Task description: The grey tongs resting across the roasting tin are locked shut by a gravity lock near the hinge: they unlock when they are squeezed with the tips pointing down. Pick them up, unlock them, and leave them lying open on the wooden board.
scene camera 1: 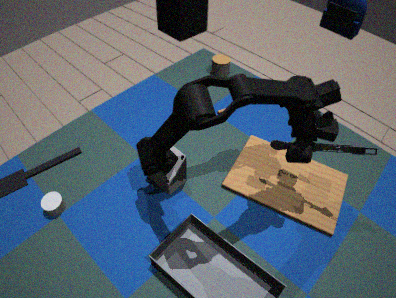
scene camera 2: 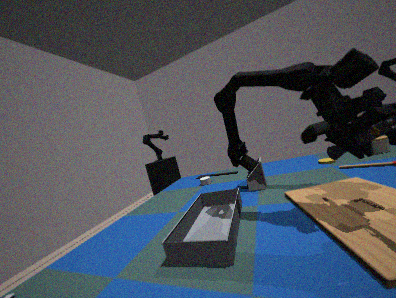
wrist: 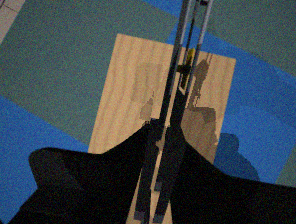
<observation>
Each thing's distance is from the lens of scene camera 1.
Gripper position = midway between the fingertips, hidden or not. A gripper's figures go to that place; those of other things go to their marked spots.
my gripper (scene camera 1: pixel 308 156): 85 cm
wooden board (scene camera 1: pixel 312 194): 94 cm
</observation>
